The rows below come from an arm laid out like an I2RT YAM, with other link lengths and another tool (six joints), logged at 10 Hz.
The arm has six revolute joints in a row. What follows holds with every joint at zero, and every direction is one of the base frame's.
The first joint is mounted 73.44 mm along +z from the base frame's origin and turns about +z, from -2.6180 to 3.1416 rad.
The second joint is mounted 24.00 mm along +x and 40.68 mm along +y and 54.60 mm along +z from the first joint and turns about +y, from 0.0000 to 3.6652 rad.
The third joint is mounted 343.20 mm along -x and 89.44 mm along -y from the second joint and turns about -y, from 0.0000 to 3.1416 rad.
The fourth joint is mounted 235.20 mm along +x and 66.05 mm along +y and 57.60 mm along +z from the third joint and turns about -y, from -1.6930 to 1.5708 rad.
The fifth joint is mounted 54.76 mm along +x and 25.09 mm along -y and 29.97 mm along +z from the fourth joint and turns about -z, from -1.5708 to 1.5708 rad.
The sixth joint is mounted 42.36 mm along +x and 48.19 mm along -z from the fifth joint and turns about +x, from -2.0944 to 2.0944 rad.
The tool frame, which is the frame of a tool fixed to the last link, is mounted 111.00 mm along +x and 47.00 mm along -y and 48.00 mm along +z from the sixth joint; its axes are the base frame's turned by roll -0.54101, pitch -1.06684 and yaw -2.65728 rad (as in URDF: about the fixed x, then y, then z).
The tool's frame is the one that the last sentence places.
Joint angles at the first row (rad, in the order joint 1, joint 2, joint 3, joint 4, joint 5, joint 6):
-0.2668 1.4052 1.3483 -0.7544 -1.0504 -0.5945
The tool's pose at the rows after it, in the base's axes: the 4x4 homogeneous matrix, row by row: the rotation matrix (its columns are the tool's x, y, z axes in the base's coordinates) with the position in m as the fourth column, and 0 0 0 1 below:
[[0.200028 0.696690 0.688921 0.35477], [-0.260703 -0.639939 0.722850 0.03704], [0.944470 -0.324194 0.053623 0.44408], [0 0 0 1]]
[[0.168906 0.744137 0.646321 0.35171], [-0.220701 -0.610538 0.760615 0.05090], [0.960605 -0.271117 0.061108 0.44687], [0 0 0 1]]
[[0.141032 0.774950 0.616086 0.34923], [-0.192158 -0.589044 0.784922 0.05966], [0.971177 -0.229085 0.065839 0.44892], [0 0 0 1]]
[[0.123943 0.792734 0.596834 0.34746], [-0.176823 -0.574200 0.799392 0.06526], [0.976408 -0.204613 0.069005 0.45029], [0 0 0 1]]
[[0.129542 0.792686 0.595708 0.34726], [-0.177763 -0.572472 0.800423 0.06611], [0.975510 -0.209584 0.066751 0.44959], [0 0 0 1]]
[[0.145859 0.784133 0.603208 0.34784], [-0.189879 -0.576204 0.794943 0.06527], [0.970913 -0.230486 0.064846 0.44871], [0 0 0 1]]
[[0.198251 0.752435 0.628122 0.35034], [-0.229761 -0.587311 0.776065 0.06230], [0.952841 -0.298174 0.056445 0.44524], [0 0 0 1]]
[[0.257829 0.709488 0.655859 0.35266], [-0.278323 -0.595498 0.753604 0.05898], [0.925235 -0.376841 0.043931 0.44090], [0 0 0 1]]
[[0.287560 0.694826 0.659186 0.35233], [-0.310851 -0.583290 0.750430 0.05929], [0.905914 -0.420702 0.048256 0.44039], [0 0 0 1]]
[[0.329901 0.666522 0.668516 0.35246], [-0.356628 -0.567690 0.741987 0.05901], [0.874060 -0.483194 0.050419 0.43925], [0 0 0 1]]
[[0.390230 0.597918 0.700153 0.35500], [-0.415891 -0.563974 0.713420 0.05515], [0.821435 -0.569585 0.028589 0.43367], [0 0 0 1]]
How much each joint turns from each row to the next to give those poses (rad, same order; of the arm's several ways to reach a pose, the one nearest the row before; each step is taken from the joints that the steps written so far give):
0.0232 0.0000 0.0000 -0.0004 -0.0088 -0.0458
0.0325 0.0000 0.0000 -0.0003 0.0000 -0.0603
0.0198 0.0000 0.0000 -0.0001 0.0004 -0.0465
0.0130 -0.0004 0.0000 0.0008 -0.0004 -0.0260
0.0026 0.0004 0.0000 -0.0038 0.0004 0.0016
0.0000 -0.0004 0.0000 -0.0004 -0.0004 0.0228
0.0000 0.0004 0.0000 0.0008 0.0000 0.0760
0.0000 0.0000 0.0000 0.0000 -0.0007 0.0900
0.0000 0.0000 0.0000 0.0000 -0.0191 0.0442
0.0000 -0.0004 0.0000 0.0046 -0.0217 0.0718
0.0000 0.0000 0.0000 0.0088 0.0000 0.1182

